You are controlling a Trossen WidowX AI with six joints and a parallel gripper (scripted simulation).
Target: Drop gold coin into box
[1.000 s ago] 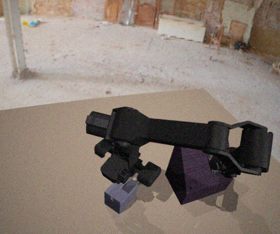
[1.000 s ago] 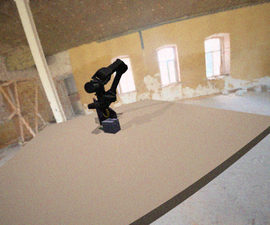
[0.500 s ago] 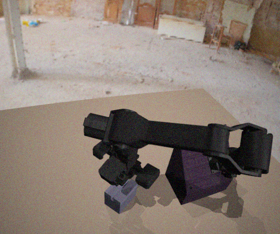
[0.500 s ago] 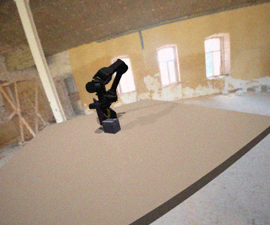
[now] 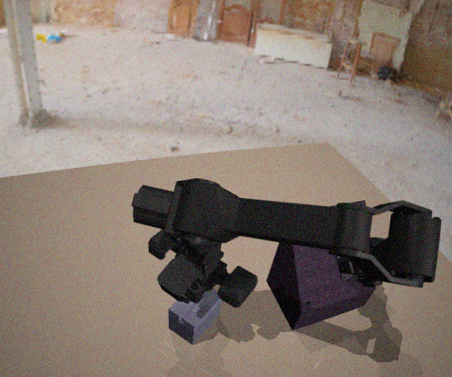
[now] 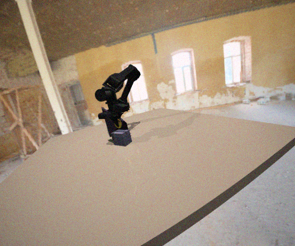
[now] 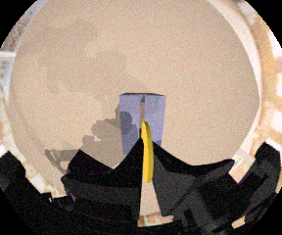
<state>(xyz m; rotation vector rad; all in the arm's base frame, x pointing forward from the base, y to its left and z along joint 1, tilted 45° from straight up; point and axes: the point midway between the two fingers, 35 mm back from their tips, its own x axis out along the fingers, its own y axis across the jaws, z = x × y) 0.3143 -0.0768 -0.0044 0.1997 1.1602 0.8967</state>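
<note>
The gold coin is 20 mm above my gripper tip.
</note>
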